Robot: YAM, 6 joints.
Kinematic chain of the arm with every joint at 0, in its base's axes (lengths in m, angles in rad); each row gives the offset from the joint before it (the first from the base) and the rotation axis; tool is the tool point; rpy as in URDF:
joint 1: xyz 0 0 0.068 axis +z
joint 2: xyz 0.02 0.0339 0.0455 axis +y
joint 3: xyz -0.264 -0.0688 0 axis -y
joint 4: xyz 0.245 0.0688 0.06 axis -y
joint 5: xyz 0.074 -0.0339 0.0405 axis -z
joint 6: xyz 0.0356 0 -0.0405 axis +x
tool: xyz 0 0 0 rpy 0 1.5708 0
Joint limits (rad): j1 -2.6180..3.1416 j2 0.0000..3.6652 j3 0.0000..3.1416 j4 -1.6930..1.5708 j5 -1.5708..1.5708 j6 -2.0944..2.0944
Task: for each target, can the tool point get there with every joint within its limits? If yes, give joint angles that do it. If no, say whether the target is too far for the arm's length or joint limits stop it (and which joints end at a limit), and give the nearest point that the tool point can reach.
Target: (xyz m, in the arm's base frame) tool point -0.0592 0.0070 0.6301
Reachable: yes | joints 2.4246 1.4539 2.8860 -1.3913 -1.2367 1.1140
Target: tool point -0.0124 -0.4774 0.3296
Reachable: yes | joints -1.6049 1.9548 1.7011 0.0206 -0.1105 -1.0720
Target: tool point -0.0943 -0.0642 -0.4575
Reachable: no: joint limits stop it (at a limit: joint 2) | nearest point -0.1179 -0.0802 -0.3645 | short by 0.097 m
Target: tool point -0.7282 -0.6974 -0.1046
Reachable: no: too far | nearest point -0.4558 -0.4365 -0.0214 | short by 0.386 m
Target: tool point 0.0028 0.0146 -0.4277
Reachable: no: joint limits stop it (at a limit: joint 2) | nearest point 0.0130 0.0679 -0.3327 | short by 0.109 m
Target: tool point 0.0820 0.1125 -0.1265
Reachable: yes | joints 0.9780 2.7609 0.5525 0.3744 0.1450 0.9483
